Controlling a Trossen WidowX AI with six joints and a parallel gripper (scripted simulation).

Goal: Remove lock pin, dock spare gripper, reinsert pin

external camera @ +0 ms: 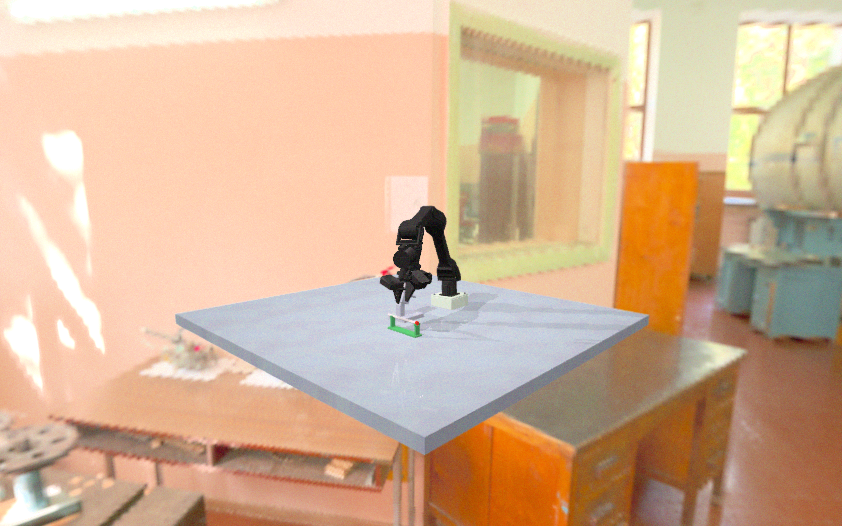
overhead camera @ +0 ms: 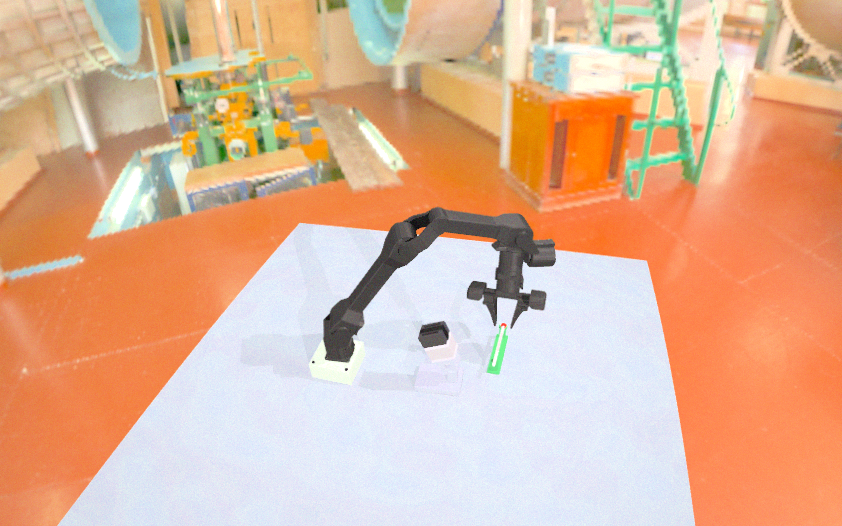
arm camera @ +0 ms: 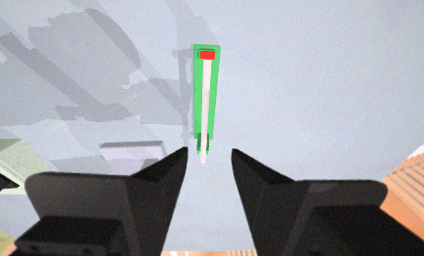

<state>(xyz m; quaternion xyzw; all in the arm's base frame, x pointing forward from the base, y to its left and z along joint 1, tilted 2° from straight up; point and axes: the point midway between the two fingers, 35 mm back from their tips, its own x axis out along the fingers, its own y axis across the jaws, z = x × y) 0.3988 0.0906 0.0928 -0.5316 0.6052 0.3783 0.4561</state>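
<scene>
The green cradle lies 10 mm behind my gripper tip, 10 mm to the left of it and 80 mm below it. From my gripper tip the other things lie so: spare gripper 140 mm behind, 100 mm to the right, 20 mm above; mount 140 mm behind, 100 mm to the right, 50 mm below.
</scene>
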